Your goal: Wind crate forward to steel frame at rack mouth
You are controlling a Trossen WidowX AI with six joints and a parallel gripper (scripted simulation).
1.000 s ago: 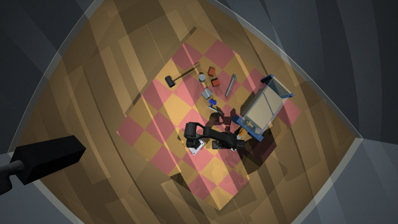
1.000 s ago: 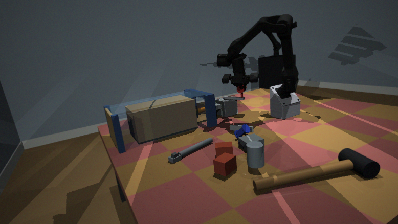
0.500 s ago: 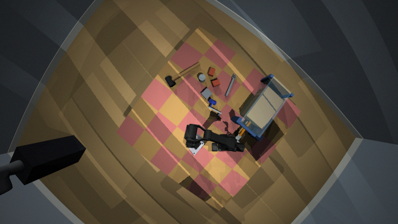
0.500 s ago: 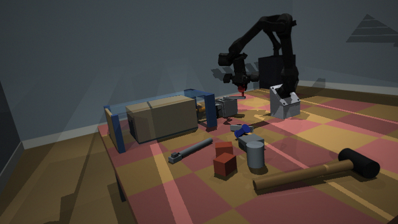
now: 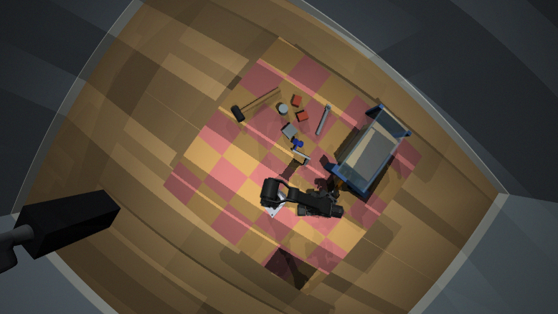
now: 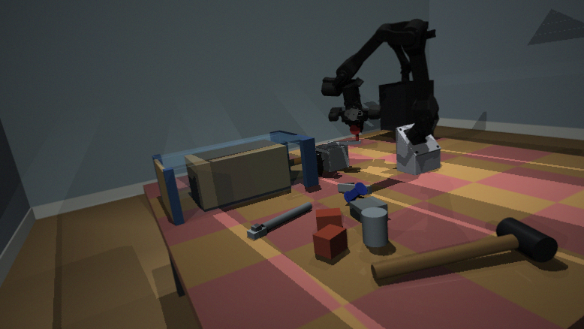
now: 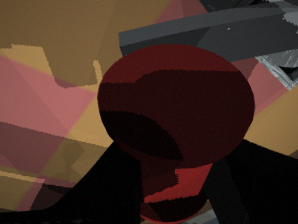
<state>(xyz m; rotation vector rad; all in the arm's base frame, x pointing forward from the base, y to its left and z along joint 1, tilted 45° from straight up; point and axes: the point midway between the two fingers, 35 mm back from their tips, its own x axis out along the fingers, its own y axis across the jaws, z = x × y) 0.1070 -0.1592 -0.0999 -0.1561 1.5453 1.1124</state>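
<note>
The grey crank arm lies 40 mm ahead of my gripper tip, 10 mm to the right of it and 30 mm below it. Round my gripper tip: grey winch (70 mm ahead, 60 mm to the right, 100 mm below); blue-knobbed winch handle (220 mm ahead, 260 mm to the left, 110 mm below); red knob (10 mm ahead, 10 mm to the left).
</note>
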